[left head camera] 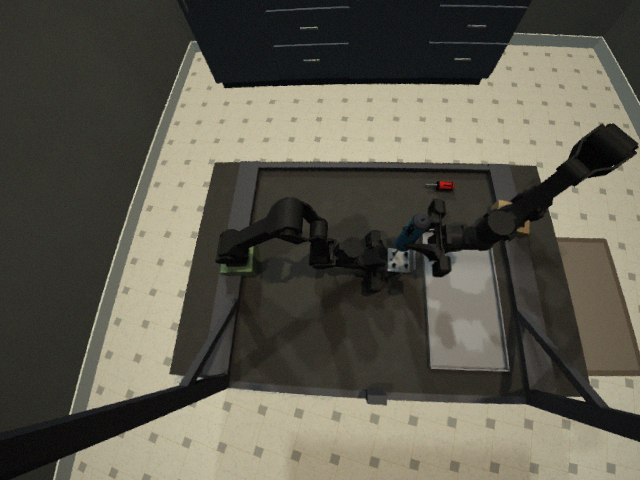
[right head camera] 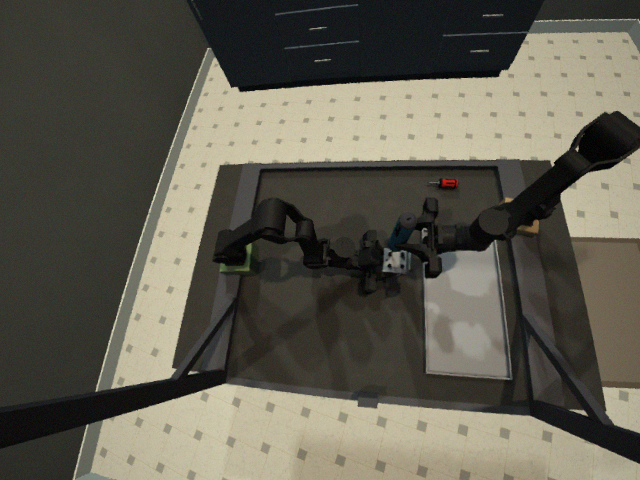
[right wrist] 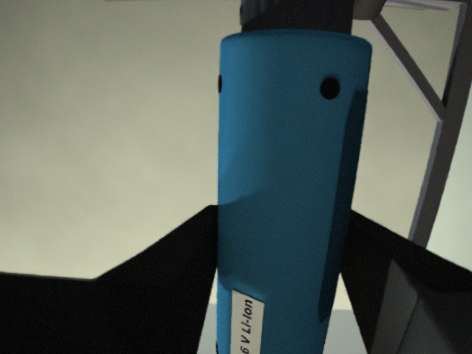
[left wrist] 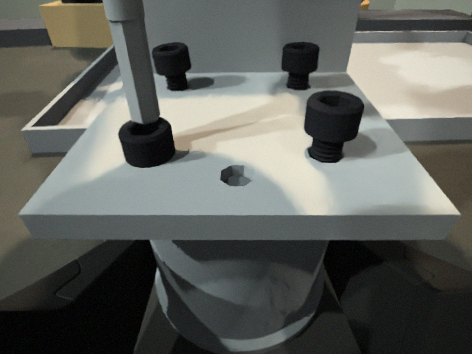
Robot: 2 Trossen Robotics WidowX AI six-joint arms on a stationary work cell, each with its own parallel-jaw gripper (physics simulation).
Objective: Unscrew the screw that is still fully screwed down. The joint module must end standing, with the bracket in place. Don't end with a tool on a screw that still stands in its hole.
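Places are measured from the left arm's base along level axes (x ahead, y left, z up), in centimetres.
Where they show: left gripper, fingertip midpoint: (left head camera: 398,264) (right head camera: 395,265); right gripper, fingertip midpoint: (left head camera: 403,236) (right head camera: 394,236) (right wrist: 276,217); left arm's base, link origin: (left head camera: 237,256) (right head camera: 235,255).
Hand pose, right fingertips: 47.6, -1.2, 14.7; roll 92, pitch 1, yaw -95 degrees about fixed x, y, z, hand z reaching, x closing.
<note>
Things, the pixels of their centre, and the offset from my right fingertips, as dx, dy, dz.
- light grey bracket, body centre: (left wrist: 237,37) (right head camera: 396,258) (left head camera: 400,258) +1.8, -2.0, -12.5
- upright cylindrical joint module, body centre: (left wrist: 239,210) +1.8, -2.1, -17.6
- near-left screw, body centre: (left wrist: 152,165) +0.3, -0.1, -14.5
- hex bit, body centre: (left wrist: 137,73) +0.6, -0.1, -12.7
- blue electric screwdriver, body centre: (right wrist: 284,187) (right head camera: 398,239) (left head camera: 406,239) +1.2, -0.1, -1.7
- red screwdriver, body centre: (right head camera: 442,183) (left head camera: 439,185) +20.3, +25.8, -19.3
- white tray, body centre: (left wrist: 323,70) (right head camera: 462,297) (left head camera: 462,295) +20.9, -12.2, -20.0
- green block, body centre: (left head camera: 240,259) (right head camera: 239,258) -47.6, +1.2, -17.7
- yellow block, body centre: (left wrist: 103,18) (right head camera: 517,218) (left head camera: 509,219) +40.8, +11.4, -18.5
The light grey bracket (left wrist: 270,200) (left head camera: 408,267) (right head camera: 393,268) lies on the upright cylindrical joint module (left wrist: 240,295). My left gripper (left wrist: 238,224) is shut on the module below the bracket plate. In the left wrist view, three black screws (left wrist: 172,59) (left wrist: 300,57) (left wrist: 334,117) stand raised with thread showing. The near-left screw (left wrist: 146,147) has its head down at the plate, with the hex bit (left wrist: 137,75) in its socket. My right gripper (right wrist: 276,217) is shut on the blue electric screwdriver (right wrist: 290,150) (left head camera: 410,232) (right head camera: 400,232), which leans over the bracket.
A red screwdriver (left head camera: 446,185) (right head camera: 448,183) lies near the table's upper edge. A white tray (left head camera: 465,315) (right head camera: 465,320) (left wrist: 425,75) lies right of the module. A green block (left head camera: 237,269) (right head camera: 238,267) is at the left, and a yellow block (left head camera: 524,226) (right head camera: 529,227) (left wrist: 77,25) at the right.
</note>
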